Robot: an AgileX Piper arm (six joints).
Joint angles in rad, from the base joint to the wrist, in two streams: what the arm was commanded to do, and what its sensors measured. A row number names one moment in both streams.
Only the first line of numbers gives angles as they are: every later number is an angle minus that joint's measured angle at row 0.
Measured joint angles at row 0:
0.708 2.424 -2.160 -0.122 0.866 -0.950
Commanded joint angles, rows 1 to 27:
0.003 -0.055 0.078 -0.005 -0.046 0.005
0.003 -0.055 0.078 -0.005 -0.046 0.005
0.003 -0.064 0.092 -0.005 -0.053 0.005
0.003 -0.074 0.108 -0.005 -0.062 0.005
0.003 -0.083 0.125 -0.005 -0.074 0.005
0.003 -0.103 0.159 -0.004 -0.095 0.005
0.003 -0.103 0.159 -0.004 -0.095 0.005
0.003 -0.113 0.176 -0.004 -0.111 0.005
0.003 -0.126 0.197 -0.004 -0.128 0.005
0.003 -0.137 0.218 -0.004 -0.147 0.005
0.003 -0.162 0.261 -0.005 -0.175 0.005
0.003 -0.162 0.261 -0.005 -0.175 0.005
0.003 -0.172 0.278 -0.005 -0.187 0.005
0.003 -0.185 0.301 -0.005 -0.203 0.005
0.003 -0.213 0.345 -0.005 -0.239 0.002
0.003 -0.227 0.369 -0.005 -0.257 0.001
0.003 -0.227 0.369 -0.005 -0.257 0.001
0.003 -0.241 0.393 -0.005 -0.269 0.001
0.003 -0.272 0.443 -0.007 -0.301 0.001
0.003 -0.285 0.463 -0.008 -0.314 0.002
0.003 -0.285 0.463 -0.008 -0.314 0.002
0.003 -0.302 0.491 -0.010 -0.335 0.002
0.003 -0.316 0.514 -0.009 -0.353 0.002
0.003 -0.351 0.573 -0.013 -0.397 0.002
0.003 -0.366 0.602 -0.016 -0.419 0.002
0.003 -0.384 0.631 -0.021 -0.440 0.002
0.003 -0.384 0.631 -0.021 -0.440 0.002
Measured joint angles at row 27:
0.000 -0.335 0.565 -0.007 -0.378 0.000
